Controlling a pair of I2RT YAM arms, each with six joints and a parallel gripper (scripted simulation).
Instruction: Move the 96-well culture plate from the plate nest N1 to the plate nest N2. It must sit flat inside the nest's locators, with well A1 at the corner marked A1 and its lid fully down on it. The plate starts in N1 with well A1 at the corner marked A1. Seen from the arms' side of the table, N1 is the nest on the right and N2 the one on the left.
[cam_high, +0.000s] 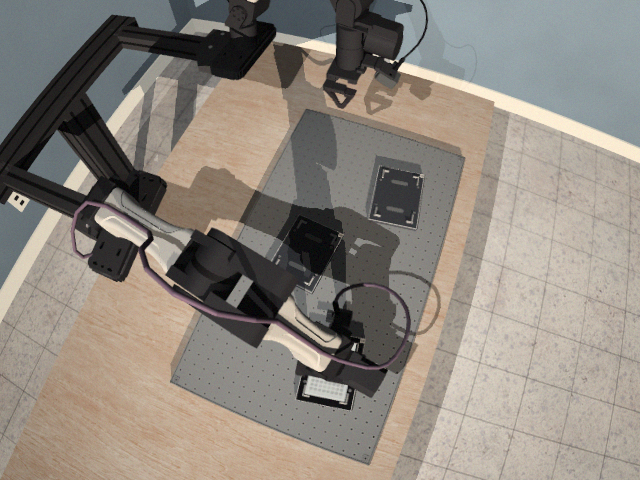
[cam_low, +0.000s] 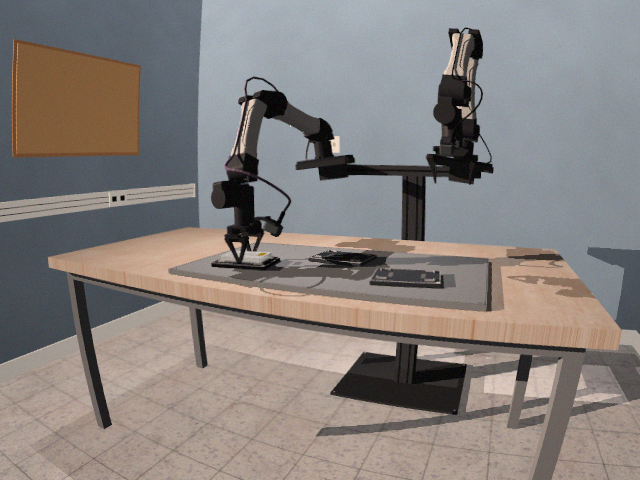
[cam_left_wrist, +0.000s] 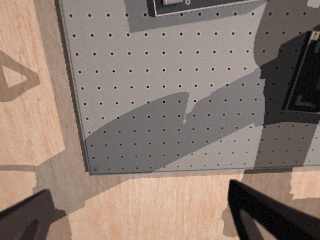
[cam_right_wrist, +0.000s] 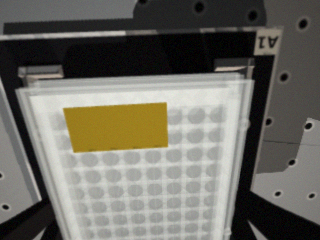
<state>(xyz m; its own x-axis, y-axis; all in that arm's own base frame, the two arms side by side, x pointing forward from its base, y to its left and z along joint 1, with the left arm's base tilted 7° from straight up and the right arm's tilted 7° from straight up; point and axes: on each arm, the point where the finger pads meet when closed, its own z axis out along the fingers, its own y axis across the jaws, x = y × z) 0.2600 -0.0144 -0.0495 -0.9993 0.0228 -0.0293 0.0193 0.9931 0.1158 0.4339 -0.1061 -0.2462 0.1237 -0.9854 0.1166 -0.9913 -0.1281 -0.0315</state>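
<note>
My right hand is 90 mm past the perforated board, 240 mm to the right of it and 30 mm above it. The rest, counted from my right hand: A1 mark (90 mm behind, 300 mm to the left, 10 mm below); then 96-well plate (right at my right hand).
</note>
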